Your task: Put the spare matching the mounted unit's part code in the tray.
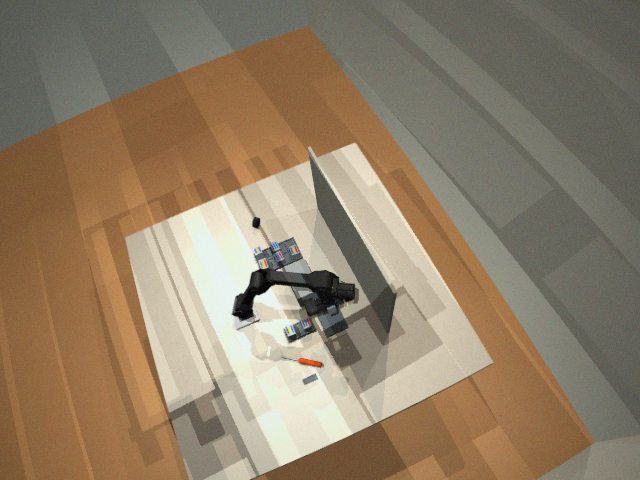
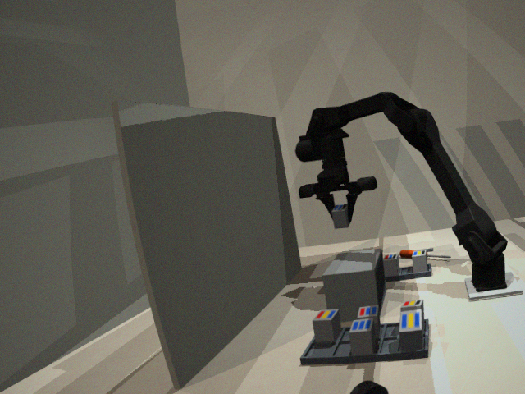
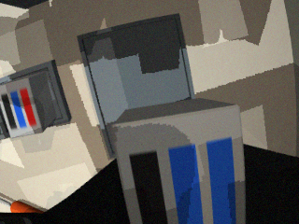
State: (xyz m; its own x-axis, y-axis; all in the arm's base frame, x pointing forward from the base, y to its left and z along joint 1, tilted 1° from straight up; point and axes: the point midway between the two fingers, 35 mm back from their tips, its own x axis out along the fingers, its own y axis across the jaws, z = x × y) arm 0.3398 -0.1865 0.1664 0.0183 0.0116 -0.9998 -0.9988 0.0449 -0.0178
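The blue-grey tray lies 150 mm below my gripper tip. Also, from my gripper tip: grey mounted unit: 200 mm to the left, 100 mm below, 60 mm behind; tall grey panel: 200 mm to the left, 170 mm ahead, 80 mm above; rack: 150 mm behind, 140 mm below, 20 mm to the left.
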